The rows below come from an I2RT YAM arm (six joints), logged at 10 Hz.
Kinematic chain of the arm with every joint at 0, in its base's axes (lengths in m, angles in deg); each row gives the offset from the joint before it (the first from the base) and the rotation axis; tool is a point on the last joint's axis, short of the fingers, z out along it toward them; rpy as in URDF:
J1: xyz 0 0 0.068 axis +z
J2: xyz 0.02 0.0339 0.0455 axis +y
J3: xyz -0.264 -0.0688 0 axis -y
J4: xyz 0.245 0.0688 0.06 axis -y
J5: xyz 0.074 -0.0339 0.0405 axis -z
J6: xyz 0.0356 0 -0.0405 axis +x
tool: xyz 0 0 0 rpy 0 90 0
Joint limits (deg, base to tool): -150..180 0..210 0..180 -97..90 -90..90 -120..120
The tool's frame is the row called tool.
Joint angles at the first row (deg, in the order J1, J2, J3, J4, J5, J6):
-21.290, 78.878, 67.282, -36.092, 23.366, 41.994
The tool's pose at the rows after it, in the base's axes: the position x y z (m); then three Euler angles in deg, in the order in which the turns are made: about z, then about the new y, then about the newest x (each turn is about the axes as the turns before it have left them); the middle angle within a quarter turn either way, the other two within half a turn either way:
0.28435 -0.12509 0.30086 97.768 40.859 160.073
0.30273 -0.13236 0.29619 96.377 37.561 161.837
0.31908 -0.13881 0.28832 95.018 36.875 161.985
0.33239 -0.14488 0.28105 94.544 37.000 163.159
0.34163 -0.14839 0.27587 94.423 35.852 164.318
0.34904 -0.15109 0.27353 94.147 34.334 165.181
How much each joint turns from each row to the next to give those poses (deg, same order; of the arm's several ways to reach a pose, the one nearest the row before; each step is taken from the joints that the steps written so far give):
-0.012, 4.469, 3.925, -1.764, -1.530, 3.415
-0.043, 5.599, 5.225, -3.722, -0.260, 3.580
0.029, 4.154, 2.678, 0.448, 0.401, 1.645
-0.031, 3.585, 2.459, 0.069, 1.082, 0.706
0.007, 2.782, 2.426, -1.420, -0.082, 1.114
-0.017, 2.351, 2.692, -2.134, -0.520, 1.297

